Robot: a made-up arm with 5 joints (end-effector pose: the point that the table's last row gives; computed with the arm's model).
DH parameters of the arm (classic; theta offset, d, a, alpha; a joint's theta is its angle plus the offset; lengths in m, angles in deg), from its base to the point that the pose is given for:
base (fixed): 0 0.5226 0.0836 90
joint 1: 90 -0.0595 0.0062 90
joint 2: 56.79 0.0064 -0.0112 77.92
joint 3: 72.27 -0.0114 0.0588 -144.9
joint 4: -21.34 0.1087 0.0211 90
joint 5: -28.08 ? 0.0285 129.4
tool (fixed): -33.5 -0.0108 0 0
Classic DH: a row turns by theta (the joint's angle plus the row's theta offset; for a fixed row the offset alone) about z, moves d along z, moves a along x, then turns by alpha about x.
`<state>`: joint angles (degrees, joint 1 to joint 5).
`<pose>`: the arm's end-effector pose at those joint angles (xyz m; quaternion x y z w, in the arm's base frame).
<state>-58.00 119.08 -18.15 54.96 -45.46</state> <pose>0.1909 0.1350 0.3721 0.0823 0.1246 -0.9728 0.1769</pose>
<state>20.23 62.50 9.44 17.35 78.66</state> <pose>0.1693 0.2471 0.5802 0.5597 0.5582 -0.0293 0.6118</pose>
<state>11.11 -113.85 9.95 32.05 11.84</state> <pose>0.2270 -0.0968 0.5393 -0.4996 -0.4564 -0.2315 0.6989</pose>
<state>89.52 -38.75 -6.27 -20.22 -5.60</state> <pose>0.2291 0.0663 0.6012 0.0414 -0.7982 0.0616 0.5978</pose>
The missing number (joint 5, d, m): 0.1096
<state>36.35 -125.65 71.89 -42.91 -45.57</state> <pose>-0.0009 0.0052 0.4518 -0.0642 0.1262 -0.0788 0.9868</pose>
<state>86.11 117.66 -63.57 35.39 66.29</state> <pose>0.1847 0.1471 0.6841 0.8013 0.5463 0.0667 0.2345</pose>
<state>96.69 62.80 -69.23 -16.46 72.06</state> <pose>0.1345 0.1081 0.6918 0.8050 -0.1247 0.1330 0.5645</pose>
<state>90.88 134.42 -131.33 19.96 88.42</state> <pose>0.2442 0.1529 0.5372 -0.7143 -0.6829 0.1530 0.0001</pose>
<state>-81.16 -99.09 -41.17 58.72 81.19</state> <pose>0.2344 0.0037 0.3603 -0.2704 0.0158 -0.4838 0.8322</pose>
